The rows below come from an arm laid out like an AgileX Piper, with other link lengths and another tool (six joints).
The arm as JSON. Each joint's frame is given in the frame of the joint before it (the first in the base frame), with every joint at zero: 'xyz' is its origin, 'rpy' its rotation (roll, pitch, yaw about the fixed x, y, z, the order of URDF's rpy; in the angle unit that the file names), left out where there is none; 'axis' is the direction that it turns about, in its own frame. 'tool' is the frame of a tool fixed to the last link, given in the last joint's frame.
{
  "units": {
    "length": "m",
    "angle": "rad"
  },
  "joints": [
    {
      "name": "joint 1",
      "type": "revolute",
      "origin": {
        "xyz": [
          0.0,
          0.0,
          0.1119
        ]
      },
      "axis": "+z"
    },
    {
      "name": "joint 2",
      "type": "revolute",
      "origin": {
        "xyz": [
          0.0,
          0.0,
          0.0
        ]
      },
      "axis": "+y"
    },
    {
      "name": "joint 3",
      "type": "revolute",
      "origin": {
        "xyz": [
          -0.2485,
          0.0,
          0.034
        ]
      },
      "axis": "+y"
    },
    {
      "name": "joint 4",
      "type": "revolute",
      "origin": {
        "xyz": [
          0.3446,
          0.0,
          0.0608
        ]
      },
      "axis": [
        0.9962,
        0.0,
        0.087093
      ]
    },
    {
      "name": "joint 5",
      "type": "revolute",
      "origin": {
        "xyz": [
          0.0,
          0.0,
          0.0
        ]
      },
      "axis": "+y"
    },
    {
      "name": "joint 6",
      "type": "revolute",
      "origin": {
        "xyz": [
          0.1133,
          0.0,
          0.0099
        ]
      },
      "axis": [
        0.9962,
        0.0,
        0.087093
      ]
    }
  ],
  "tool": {
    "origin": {
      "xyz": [
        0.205,
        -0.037,
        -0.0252
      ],
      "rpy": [
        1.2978,
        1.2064,
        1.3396
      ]
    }
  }
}
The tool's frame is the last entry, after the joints.
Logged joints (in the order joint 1, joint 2, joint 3, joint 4, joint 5, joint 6), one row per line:
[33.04 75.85 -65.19 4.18 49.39 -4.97]
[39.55 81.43 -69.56 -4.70 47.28 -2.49]
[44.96 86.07 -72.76 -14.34 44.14 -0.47]
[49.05 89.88 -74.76 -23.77 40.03 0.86]
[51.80 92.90 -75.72 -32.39 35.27 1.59]
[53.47 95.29 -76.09 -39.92 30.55 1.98]
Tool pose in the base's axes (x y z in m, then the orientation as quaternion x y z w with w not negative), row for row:
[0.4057 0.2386 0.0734 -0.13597 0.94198 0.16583 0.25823]
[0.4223 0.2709 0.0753 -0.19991 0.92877 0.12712 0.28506]
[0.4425 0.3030 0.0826 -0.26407 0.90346 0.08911 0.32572]
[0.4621 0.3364 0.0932 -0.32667 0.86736 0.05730 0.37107]
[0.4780 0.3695 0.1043 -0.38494 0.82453 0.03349 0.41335]
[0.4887 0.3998 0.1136 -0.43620 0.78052 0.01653 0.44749]
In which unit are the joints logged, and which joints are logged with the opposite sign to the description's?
The joints are logged in degrees. Opposite sign: none.
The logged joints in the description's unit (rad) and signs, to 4 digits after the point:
[0.5767 1.3238 -1.1378 0.0730 0.8620 -0.0867]
[0.6903 1.4212 -1.2141 -0.0820 0.8252 -0.0435]
[0.7847 1.5022 -1.2699 -0.2503 0.7704 -0.0082]
[0.8561 1.5687 -1.3048 -0.4149 0.6987 0.0150]
[0.9041 1.6214 -1.3216 -0.5653 0.6156 0.0278]
[0.9332 1.6631 -1.3280 -0.6967 0.5332 0.0346]

